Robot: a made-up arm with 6 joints.
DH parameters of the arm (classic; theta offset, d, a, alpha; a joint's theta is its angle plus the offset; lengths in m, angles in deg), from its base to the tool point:
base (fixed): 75.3 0 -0.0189 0
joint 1: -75.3 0.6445 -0.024 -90
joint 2: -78.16 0 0.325 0
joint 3: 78.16 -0.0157 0.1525 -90
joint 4: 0 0.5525 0.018 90
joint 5: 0 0.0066 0.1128 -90
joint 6: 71.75 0 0.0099 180
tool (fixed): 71.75 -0.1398 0 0
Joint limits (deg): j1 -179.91..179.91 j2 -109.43..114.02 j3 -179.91..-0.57 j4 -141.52..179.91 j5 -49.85..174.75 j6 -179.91..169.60
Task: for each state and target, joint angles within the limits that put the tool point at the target. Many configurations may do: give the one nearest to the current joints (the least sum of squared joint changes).
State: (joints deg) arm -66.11 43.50 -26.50 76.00 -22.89 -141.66
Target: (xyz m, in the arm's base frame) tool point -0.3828 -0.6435 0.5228
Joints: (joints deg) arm -106.46 23.60 -58.30 71.56 -26.26 -141.13
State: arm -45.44 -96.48 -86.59 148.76 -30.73 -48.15
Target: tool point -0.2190 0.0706 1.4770
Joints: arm -48.27 -71.07 -99.35 148.68 -8.54 -47.97
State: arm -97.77 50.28 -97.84 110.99 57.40 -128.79
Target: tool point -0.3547 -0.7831 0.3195
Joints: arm -114.82 49.94 -86.80 111.00 54.18 -128.83
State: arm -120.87 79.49 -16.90 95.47 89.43 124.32
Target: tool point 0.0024 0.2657 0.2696
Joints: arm -76.28 70.71 -3.00 94.37 75.30 123.89
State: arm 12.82 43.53 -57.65 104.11 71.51 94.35
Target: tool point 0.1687 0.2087 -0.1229
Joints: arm 40.27 86.96 -71.06 106.21 71.22 94.37
